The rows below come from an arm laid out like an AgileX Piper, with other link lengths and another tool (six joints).
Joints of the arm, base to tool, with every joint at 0 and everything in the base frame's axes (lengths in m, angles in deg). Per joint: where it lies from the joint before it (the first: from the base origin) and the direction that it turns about. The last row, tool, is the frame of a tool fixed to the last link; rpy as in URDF.
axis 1: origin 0.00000 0.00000 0.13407 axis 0 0 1
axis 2: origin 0.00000 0.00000 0.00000 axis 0 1 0
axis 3: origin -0.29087 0.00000 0.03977 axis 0 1 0
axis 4: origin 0.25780 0.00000 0.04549 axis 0.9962 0 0.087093
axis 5: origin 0.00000 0.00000 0.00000 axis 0 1 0
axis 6: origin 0.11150 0.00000 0.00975 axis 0.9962 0 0.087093
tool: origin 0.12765 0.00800 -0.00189 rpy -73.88 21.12 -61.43
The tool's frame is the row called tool.
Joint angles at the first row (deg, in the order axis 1, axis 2, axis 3, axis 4, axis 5, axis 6):
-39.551 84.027 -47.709 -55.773 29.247 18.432
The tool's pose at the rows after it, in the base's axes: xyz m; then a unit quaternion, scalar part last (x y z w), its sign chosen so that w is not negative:
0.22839, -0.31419, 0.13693, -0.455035, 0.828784, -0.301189, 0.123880
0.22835, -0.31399, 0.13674, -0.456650, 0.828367, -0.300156, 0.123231
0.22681, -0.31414, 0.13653, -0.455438, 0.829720, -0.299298, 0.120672
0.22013, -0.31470, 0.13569, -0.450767, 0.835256, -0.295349, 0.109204
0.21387, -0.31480, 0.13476, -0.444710, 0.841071, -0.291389, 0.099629
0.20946, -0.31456, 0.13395, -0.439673, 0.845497, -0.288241, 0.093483
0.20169, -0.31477, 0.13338, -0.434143, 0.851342, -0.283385, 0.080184
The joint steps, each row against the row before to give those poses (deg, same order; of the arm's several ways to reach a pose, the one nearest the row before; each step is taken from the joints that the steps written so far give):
0.001 0.001 0.001 0.125 0.000 0.003
0.000 -0.001 0.000 0.154 0.000 -0.359
-0.002 0.000 0.000 0.002 0.373 -0.005
0.002 0.001 0.000 -0.002 1.617 -0.091
-0.001 -0.002 0.000 0.168 1.519 -0.003
0.000 0.001 0.000 0.239 1.076 0.002
0.000 0.000 -0.002 0.003 1.863 -0.126

